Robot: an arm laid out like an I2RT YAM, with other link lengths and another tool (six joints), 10 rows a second.
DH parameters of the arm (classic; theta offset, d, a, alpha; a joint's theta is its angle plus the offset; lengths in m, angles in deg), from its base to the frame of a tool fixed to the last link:
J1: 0 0.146 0.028 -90
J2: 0 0 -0.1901 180
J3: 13.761 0 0.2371 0
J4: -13.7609 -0.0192 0.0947 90
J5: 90 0.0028 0 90
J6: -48 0.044 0.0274 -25.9
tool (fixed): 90 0.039 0 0
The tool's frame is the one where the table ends.
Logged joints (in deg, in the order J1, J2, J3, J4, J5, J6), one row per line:
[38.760, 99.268, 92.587, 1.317, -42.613, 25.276]
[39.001, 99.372, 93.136, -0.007, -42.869, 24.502]
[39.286, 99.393, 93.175, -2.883, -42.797, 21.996]
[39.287, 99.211, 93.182, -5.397, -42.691, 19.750]
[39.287, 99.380, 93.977, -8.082, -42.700, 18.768]
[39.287, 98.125, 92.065, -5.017, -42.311, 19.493]
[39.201, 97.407, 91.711, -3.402, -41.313, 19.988]
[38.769, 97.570, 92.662, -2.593, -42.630, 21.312]
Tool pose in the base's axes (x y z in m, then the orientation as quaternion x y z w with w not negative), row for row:
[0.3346, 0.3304, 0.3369, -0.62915, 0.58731, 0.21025, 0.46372]
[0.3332, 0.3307, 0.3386, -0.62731, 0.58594, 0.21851, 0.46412]
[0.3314, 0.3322, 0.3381, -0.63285, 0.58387, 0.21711, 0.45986]
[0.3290, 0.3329, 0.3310, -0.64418, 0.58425, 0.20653, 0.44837]
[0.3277, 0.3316, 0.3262, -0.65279, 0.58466, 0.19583, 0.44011]
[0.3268, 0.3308, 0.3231, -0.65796, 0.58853, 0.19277, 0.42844]
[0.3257, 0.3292, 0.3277, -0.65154, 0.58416, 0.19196, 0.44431]
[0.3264, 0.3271, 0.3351, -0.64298, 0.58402, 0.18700, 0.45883]
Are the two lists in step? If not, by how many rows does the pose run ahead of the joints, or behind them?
The pose runs 1 row behind the joints: the pose in row i belongs to the joints in row i - 1.
